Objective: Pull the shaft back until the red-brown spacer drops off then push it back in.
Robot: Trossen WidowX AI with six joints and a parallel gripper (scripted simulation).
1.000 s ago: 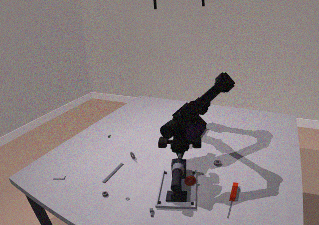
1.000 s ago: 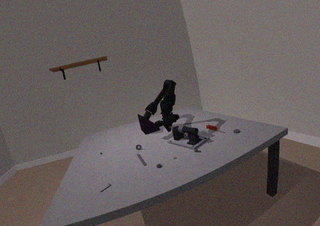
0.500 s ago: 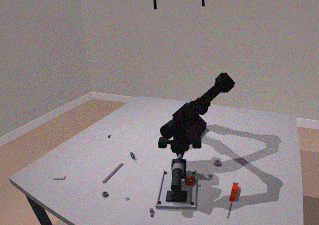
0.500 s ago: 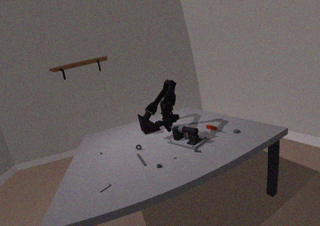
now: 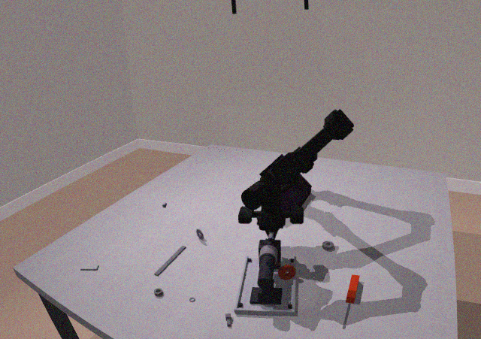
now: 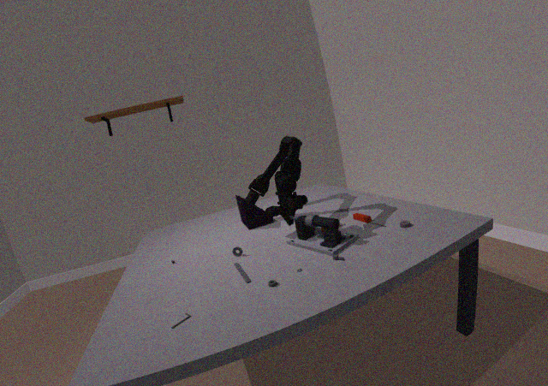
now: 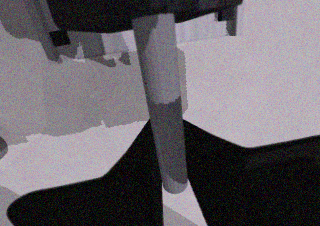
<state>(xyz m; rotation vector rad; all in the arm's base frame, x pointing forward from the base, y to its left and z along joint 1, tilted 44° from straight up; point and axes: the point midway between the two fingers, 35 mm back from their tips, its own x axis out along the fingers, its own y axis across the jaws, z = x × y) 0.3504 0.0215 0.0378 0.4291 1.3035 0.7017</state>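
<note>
The grey shaft lies 70 mm ahead of my gripper tip, 30 mm above it and 20 mm to the left of it. From my gripper tip the other things lie so: flat metal bar: 280 mm to the right, 140 mm ahead, 40 mm below; then small bolt: 320 mm ahead, 40 mm below, 10 mm to the right; then light grey spacer: 130 mm ahead, 30 mm to the left, 30 mm above.
</note>
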